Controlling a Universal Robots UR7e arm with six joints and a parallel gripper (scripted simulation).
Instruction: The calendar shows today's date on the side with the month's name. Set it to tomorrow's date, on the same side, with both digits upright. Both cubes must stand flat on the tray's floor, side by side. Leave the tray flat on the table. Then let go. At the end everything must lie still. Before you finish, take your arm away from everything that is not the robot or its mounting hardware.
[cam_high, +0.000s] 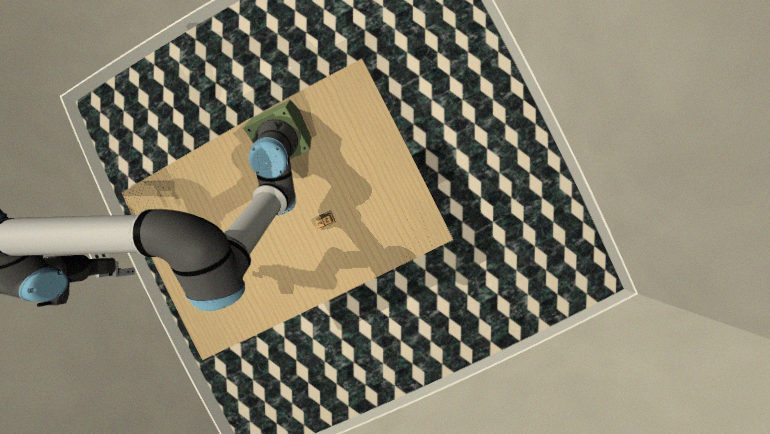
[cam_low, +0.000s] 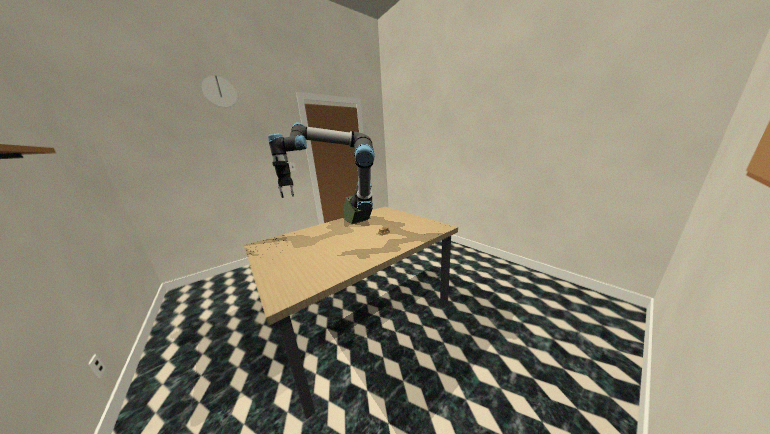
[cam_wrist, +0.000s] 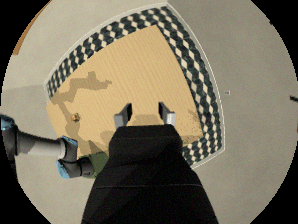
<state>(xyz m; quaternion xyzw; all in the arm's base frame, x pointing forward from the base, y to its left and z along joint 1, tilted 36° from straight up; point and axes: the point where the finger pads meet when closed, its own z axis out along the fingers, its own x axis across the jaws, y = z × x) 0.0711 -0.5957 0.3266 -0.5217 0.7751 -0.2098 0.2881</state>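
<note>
My gripper is now 570 mm to the right of the wooden cube, 370 mm above it and 110 mm short of it. The rest, counted from my hand: wooden tray 590 mm to the left, 380 mm below, 110 mm ahead.
</note>
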